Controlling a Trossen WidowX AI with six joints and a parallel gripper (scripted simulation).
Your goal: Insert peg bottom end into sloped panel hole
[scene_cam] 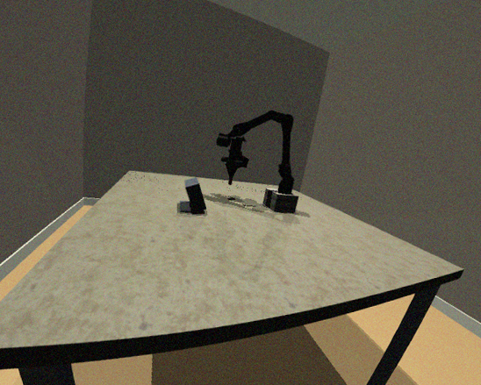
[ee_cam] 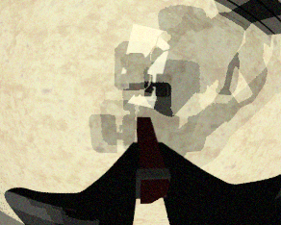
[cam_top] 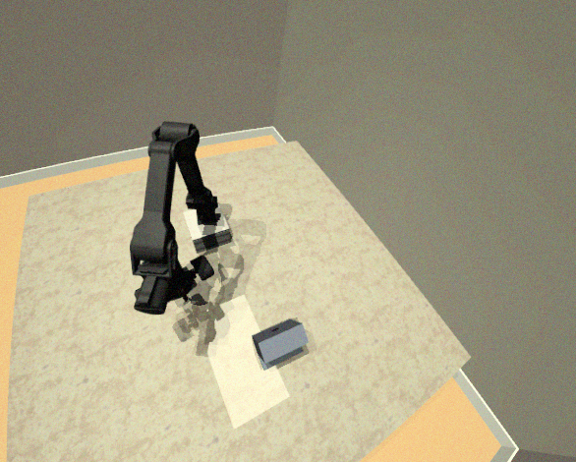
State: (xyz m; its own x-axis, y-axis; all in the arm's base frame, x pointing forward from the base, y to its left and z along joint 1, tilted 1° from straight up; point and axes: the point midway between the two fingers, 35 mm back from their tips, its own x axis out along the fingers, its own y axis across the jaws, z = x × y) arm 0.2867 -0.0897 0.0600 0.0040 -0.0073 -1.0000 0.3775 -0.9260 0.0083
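My gripper tip is 17 cm short of the sloped grey-blue panel, 24 cm to the right of it and 5 cm above it. Also, from my gripper tip: dark red peg 2 cm above.
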